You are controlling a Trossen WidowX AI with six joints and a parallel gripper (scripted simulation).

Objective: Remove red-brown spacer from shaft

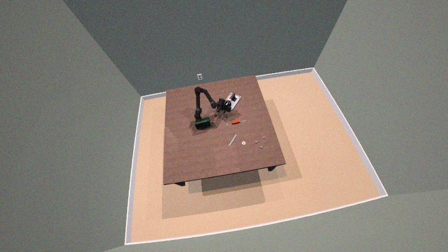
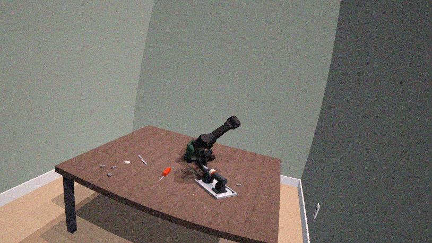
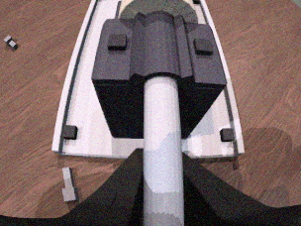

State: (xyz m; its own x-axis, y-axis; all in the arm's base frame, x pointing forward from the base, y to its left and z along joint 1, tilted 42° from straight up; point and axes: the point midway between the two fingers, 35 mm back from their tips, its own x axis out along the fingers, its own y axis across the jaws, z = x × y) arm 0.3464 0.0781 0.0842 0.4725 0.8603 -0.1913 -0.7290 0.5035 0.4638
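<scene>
Right now my gripper tip is 5 cm to the right of the shaft, 4 cm short of it and 2 cm below it. Round my gripper tip: red-brown spacer: 7 cm to the left, 6 cm ahead, 2 cm above; orange-handled screwdriver: 23 cm to the right, 11 cm ahead, 5 cm below.
</scene>
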